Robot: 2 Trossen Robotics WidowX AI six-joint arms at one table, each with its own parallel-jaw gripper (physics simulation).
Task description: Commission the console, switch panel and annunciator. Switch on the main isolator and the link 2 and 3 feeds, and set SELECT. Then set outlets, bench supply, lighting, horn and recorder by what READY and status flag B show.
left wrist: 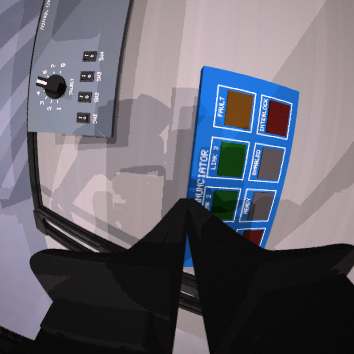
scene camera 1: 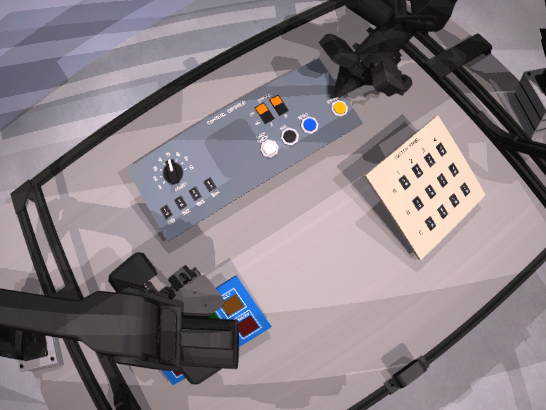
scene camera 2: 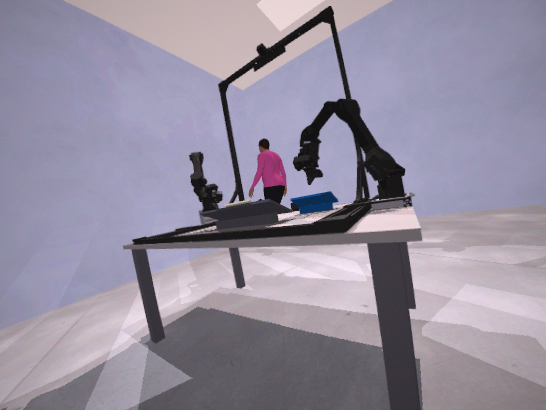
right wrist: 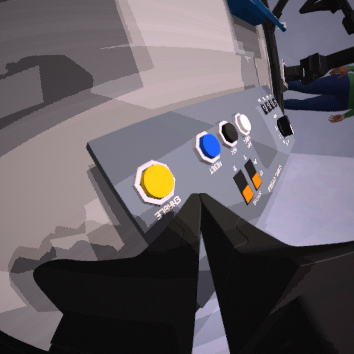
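Pixels of known places: left gripper, fingertip midpoint: (left wrist: 185, 204) (scene camera 2: 309, 184) (right wrist: 299, 11); right gripper, fingertip midpoint: (scene camera 1: 335, 96) (right wrist: 197, 199); left arm's base, origin of the base link: (scene camera 1: 33, 343) (scene camera 2: 392, 197) (right wrist: 285, 73).
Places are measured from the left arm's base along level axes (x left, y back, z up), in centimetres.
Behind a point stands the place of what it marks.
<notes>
The grey console (scene camera 1: 225, 150) @(x 22.3, y -48.4, z 4.1 cm) (left wrist: 107, 25) @(x 17.0, y -49.0, z 1.8 cm) lies at upper left in scene camera 1. Its SELECT knob (scene camera 1: 173, 172) @(x 20.2, y -38.9, z 6.3 cm) (left wrist: 54, 86) @(x 19.1, y -38.5, z 5.9 cm) points at 5. Both status flags show orange halves; their labels are hard to read. The yellow ENABLE button (scene camera 1: 340, 108) @(x 23.6, y -70.3, z 3.4 cm) (right wrist: 158, 181) @(x 23.8, y -70.4, z 3.5 cm) shows uncovered. My right gripper (scene camera 1: 336, 93) @(x 24.7, y -69.8, z 6.2 cm) (right wrist: 197, 199) @(x 24.7, y -69.8, z 6.2 cm) is shut and empty, above the console near ENABLE. My left gripper (left wrist: 185, 204) @(x -4.1, y -34.8, z 10.1 cm) (scene camera 2: 312, 182) @(x -4.1, y -34.8, z 10.1 cm) is shut and empty above the blue annunciator (left wrist: 207, 82) @(x -1.1, y -43.0, z 5.2 cm) (scene camera 2: 315, 201) @(x -7.3, y -35.4, z 2.0 cm). READY (left wrist: 261, 206) @(x -10.2, y -34.4, z 2.0 cm) and ENABLED look grey, FAULT dull amber, LINK 3 dark green. Switch positions on the cream switch panel (scene camera 1: 421, 245) @(x -5.0, y -73.9, z 1.7 cm) are unclear.
A black frame (scene camera 1: 150, 105) @(x 43.5, y -35.5, z -1.9 cm) edges the table. The left arm (scene camera 1: 135, 325) @(x -12.1, y -36.7, z 36.2 cm) covers part of the annunciator in scene camera 1. The console's blue (scene camera 1: 309, 125) @(x 22.1, y -63.7, z 3.5 cm), black (scene camera 1: 290, 136) @(x 21.1, y -59.8, z 3.4 cm) and white (scene camera 1: 270, 148) @(x 20.0, y -55.8, z 3.4 cm) buttons stand in a row. A person (scene camera 2: 271, 170) stands behind the table.
</notes>
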